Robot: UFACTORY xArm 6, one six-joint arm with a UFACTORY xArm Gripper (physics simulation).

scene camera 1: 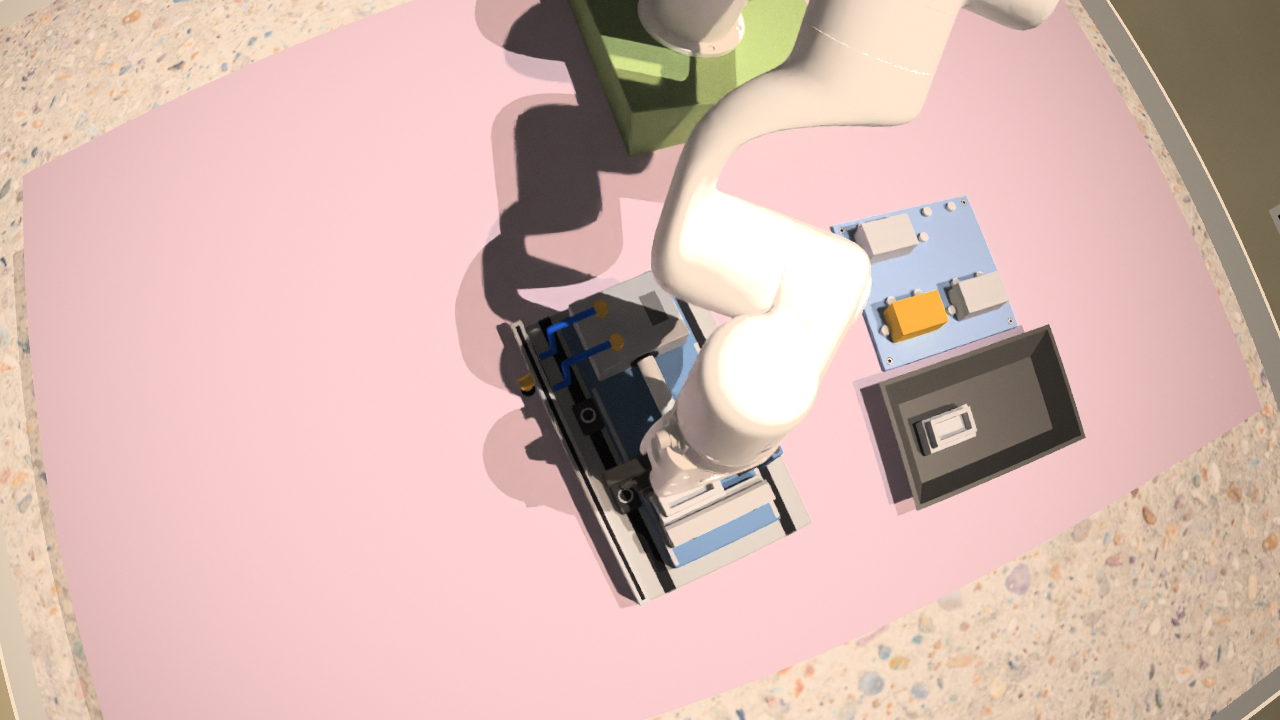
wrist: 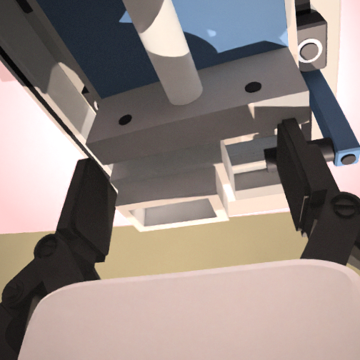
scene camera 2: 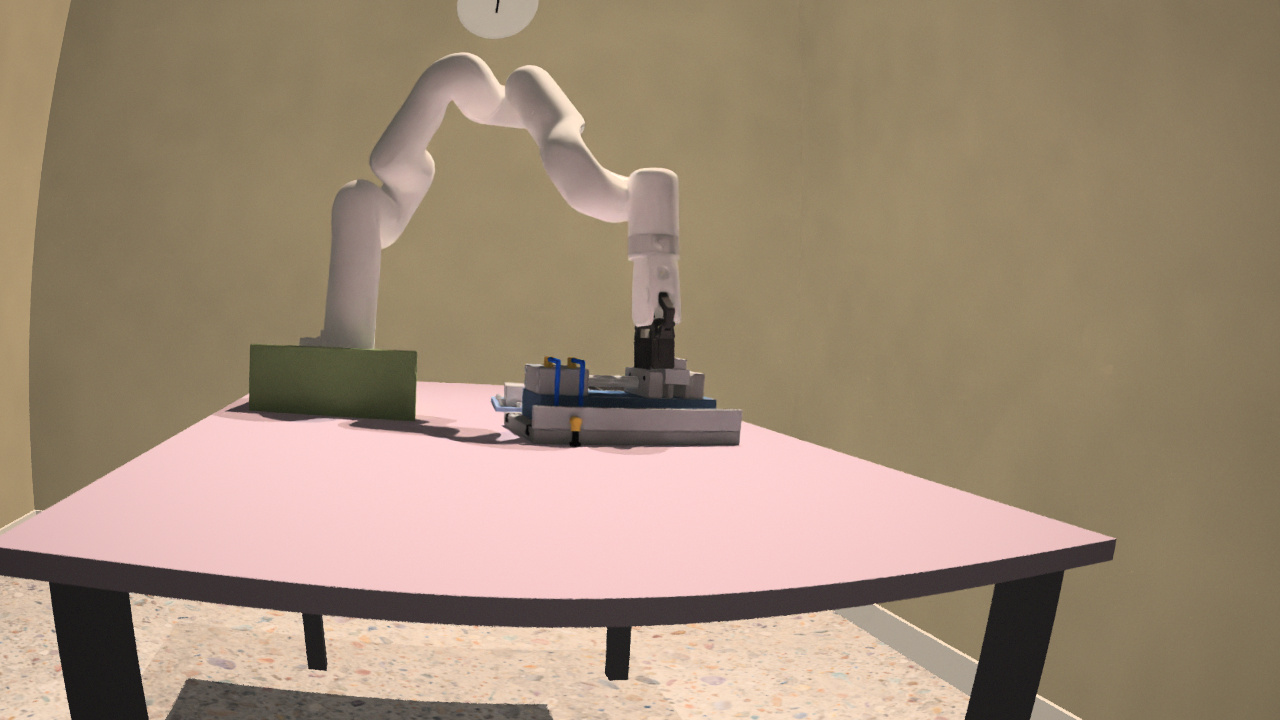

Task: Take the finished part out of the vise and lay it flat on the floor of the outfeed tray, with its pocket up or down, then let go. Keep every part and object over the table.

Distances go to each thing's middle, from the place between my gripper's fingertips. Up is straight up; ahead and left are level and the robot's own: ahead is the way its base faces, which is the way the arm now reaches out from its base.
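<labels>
The orange block [scene camera 1: 911, 317] is 30 cm to the left of my gripper, 7 cm behind it and 7 cm below it. As for the long grey rail [scene camera 2: 543, 417], my gripper's 6 cm above that, 9 cm to the left of it and 4 cm past it.
</labels>
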